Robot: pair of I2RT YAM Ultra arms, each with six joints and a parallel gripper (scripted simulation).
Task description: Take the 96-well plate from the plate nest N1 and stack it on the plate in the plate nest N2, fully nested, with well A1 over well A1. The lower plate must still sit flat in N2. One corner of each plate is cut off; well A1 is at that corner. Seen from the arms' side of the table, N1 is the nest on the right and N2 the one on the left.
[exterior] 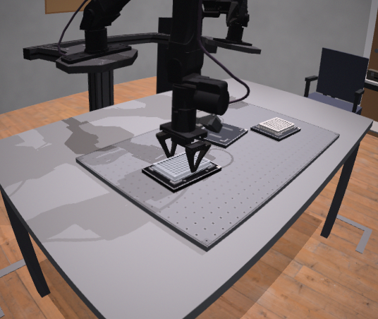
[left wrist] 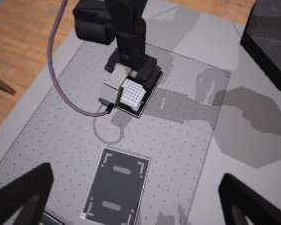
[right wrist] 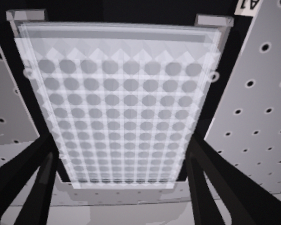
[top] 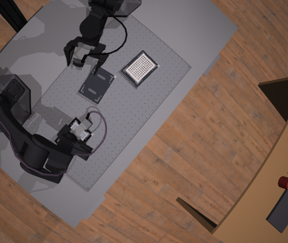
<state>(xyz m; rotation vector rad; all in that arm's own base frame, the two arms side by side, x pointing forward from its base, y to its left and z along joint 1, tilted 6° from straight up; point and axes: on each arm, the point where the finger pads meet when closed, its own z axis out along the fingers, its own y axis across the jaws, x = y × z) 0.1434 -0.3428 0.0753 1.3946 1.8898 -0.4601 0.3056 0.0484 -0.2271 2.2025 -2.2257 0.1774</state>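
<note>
Now: the black nest 2 cm below my right hand. The rest, counted from my right hand: A1 label: 35 cm to the left, 5 cm behind, 2 cm below; then clear 96-well plate: 1 cm below.
</note>
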